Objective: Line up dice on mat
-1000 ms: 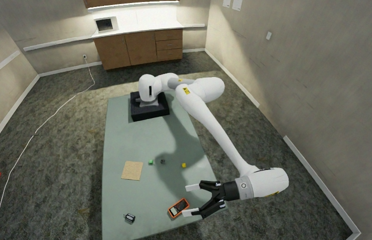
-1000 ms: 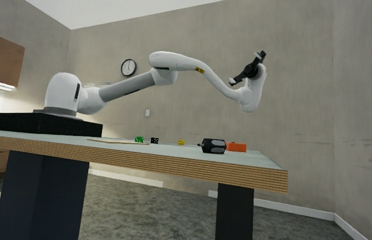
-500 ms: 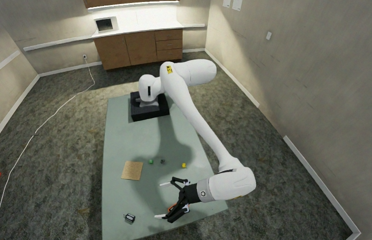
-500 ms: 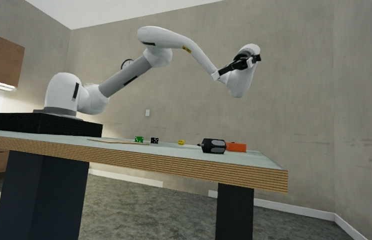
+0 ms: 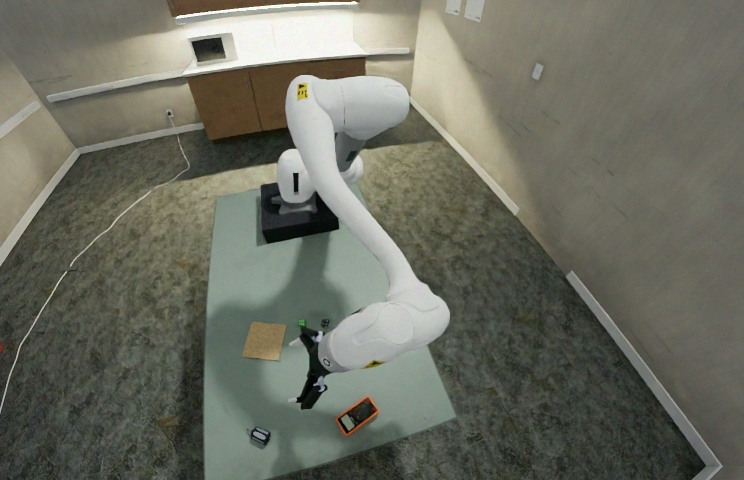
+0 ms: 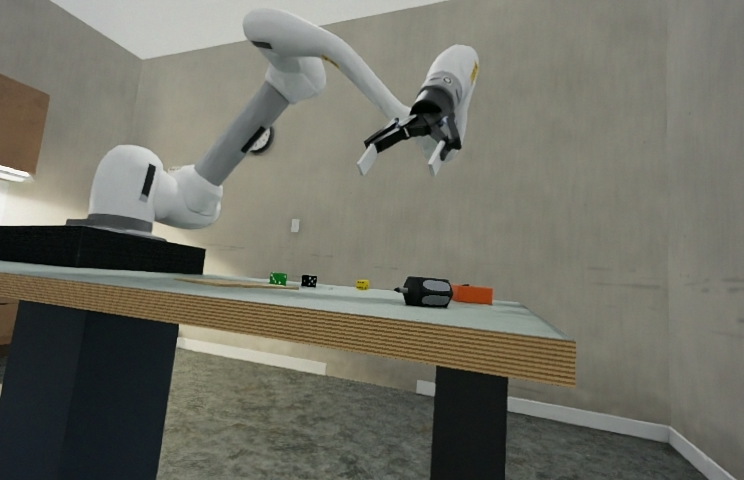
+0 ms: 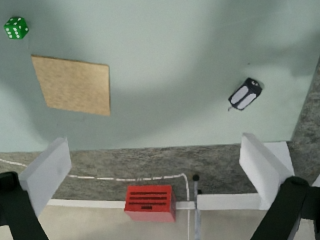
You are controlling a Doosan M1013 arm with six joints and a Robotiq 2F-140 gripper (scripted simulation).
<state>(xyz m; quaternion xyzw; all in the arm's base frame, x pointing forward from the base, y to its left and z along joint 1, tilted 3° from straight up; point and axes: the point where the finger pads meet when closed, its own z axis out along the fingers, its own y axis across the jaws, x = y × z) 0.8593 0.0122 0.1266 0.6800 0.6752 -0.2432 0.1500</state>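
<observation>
My gripper is now 24 cm past the green die, 1 cm to the left of it and 22 cm above it. Also, from my hand: orange-cased handheld device 11 cm ahead, 15 cm to the left, 22 cm below; black die 23 cm behind, 8 cm to the left, 22 cm below; black device 12 cm ahead, 16 cm to the right, 22 cm below.
</observation>
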